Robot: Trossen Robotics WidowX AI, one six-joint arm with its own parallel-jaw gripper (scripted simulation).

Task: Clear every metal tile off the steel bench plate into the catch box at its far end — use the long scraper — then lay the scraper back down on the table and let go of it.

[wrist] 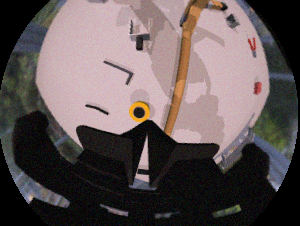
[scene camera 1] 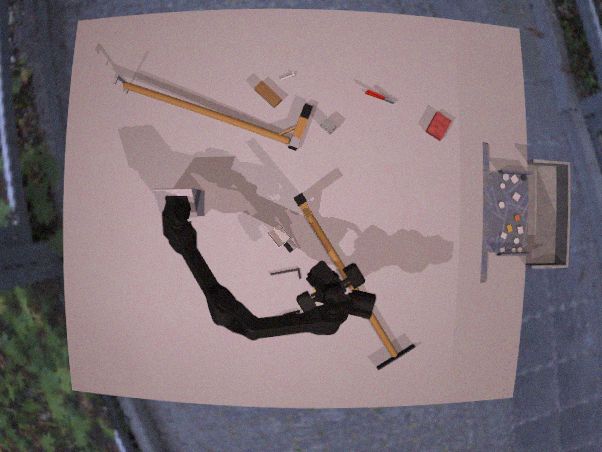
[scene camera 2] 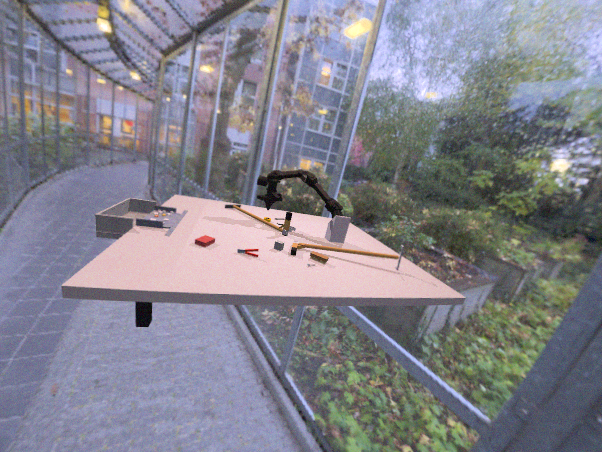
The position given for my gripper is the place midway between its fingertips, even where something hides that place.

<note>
My gripper (scene camera 1: 328,285) is shut and holds nothing. Also in view: a long scraper (scene camera 1: 300,200).
My gripper also shows in the wrist view (wrist: 148,122).
</note>
